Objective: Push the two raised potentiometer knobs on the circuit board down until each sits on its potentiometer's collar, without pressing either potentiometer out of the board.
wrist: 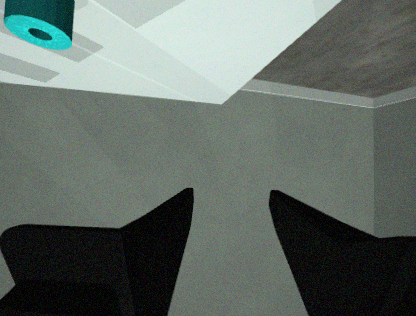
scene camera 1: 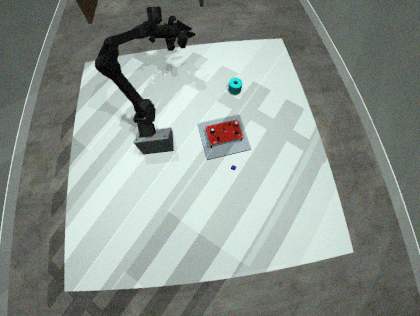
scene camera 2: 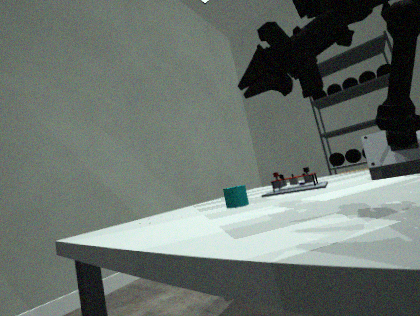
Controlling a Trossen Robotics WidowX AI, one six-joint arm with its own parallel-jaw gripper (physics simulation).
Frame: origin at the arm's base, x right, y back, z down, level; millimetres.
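Seen in the pictures: gripper, fingertip midpoint: [wrist: 231, 196] [scene camera 1: 193, 31] [scene camera 2: 241, 92]; arm's base, link origin: [scene camera 1: 147, 134] [scene camera 2: 403, 141].
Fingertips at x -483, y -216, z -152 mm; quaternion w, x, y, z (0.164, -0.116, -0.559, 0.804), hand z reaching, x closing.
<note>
Offsets run from my fingertips to a thing's top centre. "spot": to the spot under its first point. Level surfaces: height alone.
The red circuit board {dz +196 mm} [scene camera 1: 224, 138] [scene camera 2: 297, 177] stands on thin legs above a grey base plate [scene camera 1: 208, 154] [scene camera 2: 320, 186]. One pale-topped knob {dx +459, dy -81, dz +168 mm} [scene camera 1: 212, 130] stands near the board's left end in the first scene view, and another {spot: dx +431, dy -192, dz +165 mm} [scene camera 1: 236, 123] near its far right corner. In the second scene view two raised dark knobs [scene camera 2: 276, 175] [scene camera 2: 306, 170] stand above the board. How far each is from its collar is too small to tell. My gripper [scene camera 1: 192, 34] [scene camera 2: 243, 92] [wrist: 231, 196] is partly open and empty, high above the table and well away from the board. The board does not show in the wrist view.
A teal cylinder with a hole in its top {spot: dx +209, dy -207, dz +198 mm} [scene camera 1: 235, 89] [scene camera 2: 236, 197] [wrist: 55, 10] stands on the white table {dz +245 mm} [scene camera 1: 200, 240] [scene camera 2: 150, 240] [wrist: 200, 50] beyond the board. A small purple cube {dx +622, dy -174, dz +230 mm} [scene camera 1: 233, 167] lies on the near side of the base plate. A shelf rack [scene camera 2: 350, 94] stands behind.
</note>
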